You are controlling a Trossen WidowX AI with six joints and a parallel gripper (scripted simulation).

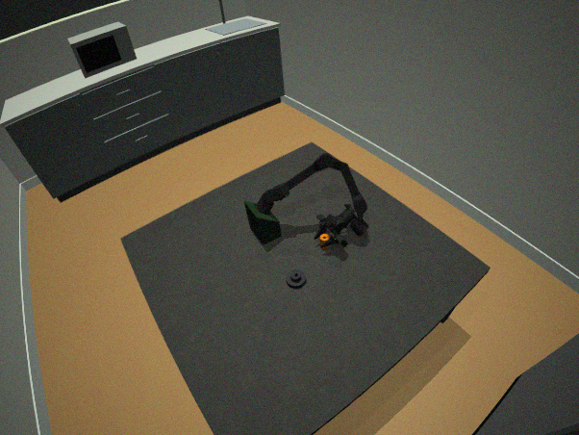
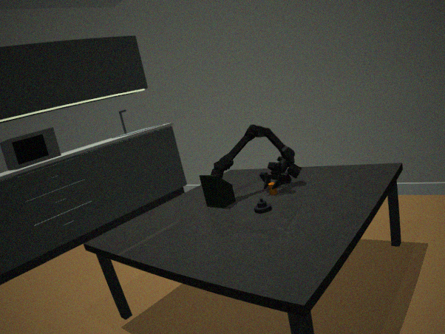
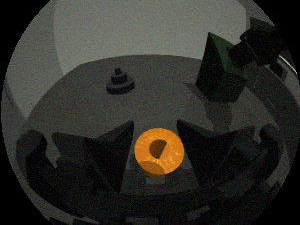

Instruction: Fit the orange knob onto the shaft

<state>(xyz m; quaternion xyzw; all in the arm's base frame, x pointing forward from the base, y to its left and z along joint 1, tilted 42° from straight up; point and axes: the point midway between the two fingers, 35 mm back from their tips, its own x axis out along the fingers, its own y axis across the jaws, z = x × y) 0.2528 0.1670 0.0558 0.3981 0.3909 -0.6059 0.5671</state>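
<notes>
Right now the orange knob is 4 cm to the left of my gripper tip and 1 cm below it. The rest, counted from my gripper tip: dark round pedestal: 17 cm to the right, 8 cm ahead, 1 cm below.
</notes>
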